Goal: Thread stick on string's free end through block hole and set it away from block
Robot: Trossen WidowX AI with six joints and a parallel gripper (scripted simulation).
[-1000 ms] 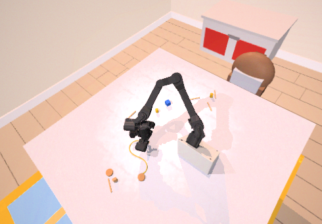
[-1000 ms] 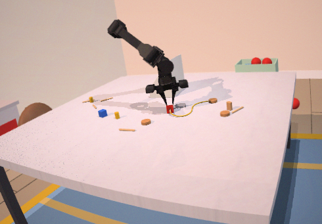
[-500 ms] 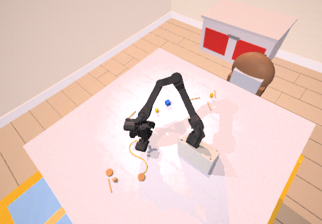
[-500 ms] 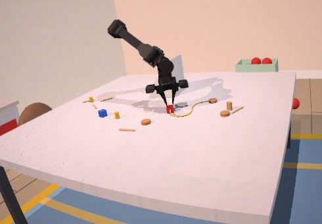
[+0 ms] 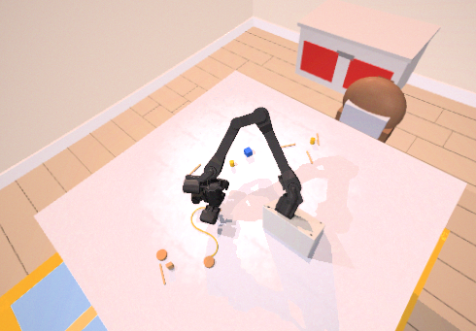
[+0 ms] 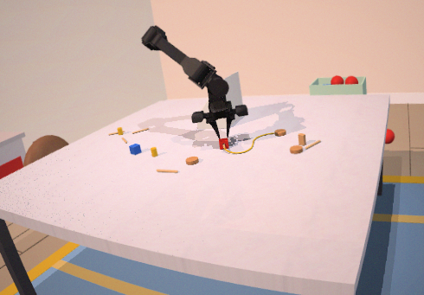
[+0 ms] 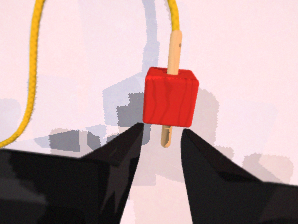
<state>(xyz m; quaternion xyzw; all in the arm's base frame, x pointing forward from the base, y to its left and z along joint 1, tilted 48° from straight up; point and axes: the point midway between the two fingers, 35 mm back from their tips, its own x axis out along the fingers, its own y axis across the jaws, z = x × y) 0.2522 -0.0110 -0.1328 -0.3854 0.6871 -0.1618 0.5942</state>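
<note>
Right now my gripper tip is 20 mm short of the red block, 10 mm to the right of it and 10 mm above it. The rest, counted from my gripper tip: thin wooden stick 30 mm ahead, 10 mm to the left, 10 mm below; then yellow peg 230 mm to the right, 90 mm ahead, 10 mm below; then small wooden block 270 mm to the left, 10 mm below, 10 mm ahead.
</note>
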